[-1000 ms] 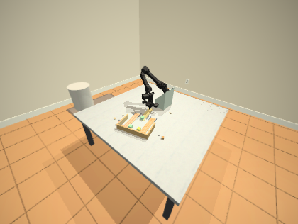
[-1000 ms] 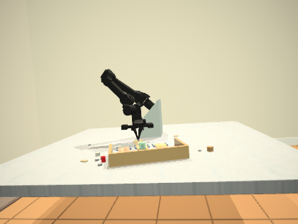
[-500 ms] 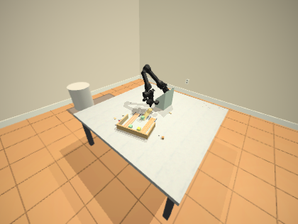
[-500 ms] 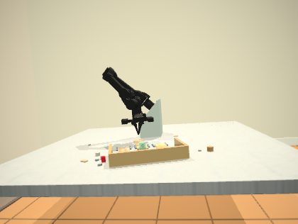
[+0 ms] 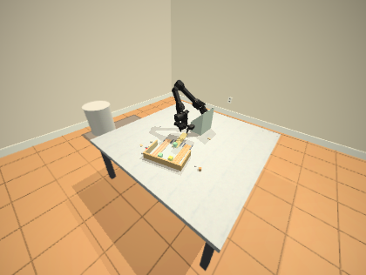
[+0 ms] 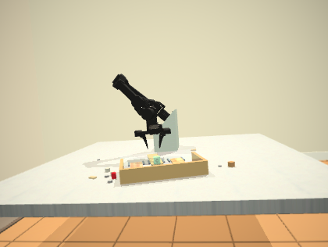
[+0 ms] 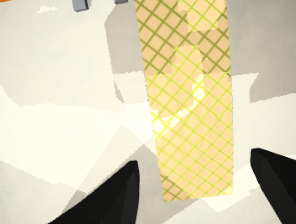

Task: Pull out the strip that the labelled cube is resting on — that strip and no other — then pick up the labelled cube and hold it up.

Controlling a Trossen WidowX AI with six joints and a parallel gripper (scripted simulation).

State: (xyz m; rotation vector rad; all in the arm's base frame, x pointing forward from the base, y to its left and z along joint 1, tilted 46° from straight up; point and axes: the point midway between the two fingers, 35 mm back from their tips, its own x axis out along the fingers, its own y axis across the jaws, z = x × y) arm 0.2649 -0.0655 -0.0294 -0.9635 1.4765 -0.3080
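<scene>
The yellow cross-hatched strip lies 6 cm ahead of my gripper tip, 2 cm to the left of it and 4 cm below it.
</scene>
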